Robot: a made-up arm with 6 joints. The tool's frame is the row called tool.
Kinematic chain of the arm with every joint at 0, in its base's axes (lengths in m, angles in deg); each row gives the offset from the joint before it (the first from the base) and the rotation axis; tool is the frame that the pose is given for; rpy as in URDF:
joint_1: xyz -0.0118 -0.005 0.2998 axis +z
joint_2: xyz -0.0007 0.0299 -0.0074 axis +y
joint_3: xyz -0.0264 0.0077 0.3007 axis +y
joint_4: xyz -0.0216 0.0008 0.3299 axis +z
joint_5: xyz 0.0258 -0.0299 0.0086 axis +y
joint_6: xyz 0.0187 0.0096 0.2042 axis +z
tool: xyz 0.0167 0.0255 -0.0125 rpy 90 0 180
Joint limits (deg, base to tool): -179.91..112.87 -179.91..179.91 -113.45..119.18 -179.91..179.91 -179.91..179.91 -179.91..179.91
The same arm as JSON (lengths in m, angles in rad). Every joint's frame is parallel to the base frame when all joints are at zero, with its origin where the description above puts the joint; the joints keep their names.
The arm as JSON. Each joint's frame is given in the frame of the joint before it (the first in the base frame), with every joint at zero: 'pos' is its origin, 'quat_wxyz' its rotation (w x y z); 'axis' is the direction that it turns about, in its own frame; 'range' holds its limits. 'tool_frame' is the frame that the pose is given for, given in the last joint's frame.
{"length_unit": "m", "angle_unit": "rad", "joints": [
  {"joint": "joint_1", "pos": [-0.0118, -0.005, 0.2998], "quat_wxyz": [1.0, 0.0, 0.0, 0.0], "axis": "+z", "range": [-3.14, 1.97]},
  {"joint": "joint_2", "pos": [-0.0007, 0.0299, -0.0074], "quat_wxyz": [1.0, 0.0, 0.0, 0.0], "axis": "+y", "range": [-3.14, 3.14]},
  {"joint": "joint_3", "pos": [-0.0264, 0.0077, 0.3007], "quat_wxyz": [1.0, 0.0, 0.0, 0.0], "axis": "+y", "range": [-1.9801, 2.0801]},
  {"joint": "joint_4", "pos": [-0.0216, 0.0008, 0.3299], "quat_wxyz": [1.0, 0.0, 0.0, 0.0], "axis": "+z", "range": [-3.14, 3.14]},
  {"joint": "joint_5", "pos": [0.0258, -0.0299, 0.0086], "quat_wxyz": [1.0, 0.0, 0.0, 0.0], "axis": "+y", "range": [-3.14, 3.14]},
  {"joint": "joint_6", "pos": [0.0187, 0.0096, 0.2042], "quat_wxyz": [1.0, 0.0, 0.0, 0.0], "axis": "+z", "range": [-3.14, 3.14]}
], "tool_frame": {"pos": [0.0167, 0.0255, -0.0125], "quat_wxyz": [0.0, 0.0, 0.707107, 0.707107]}}

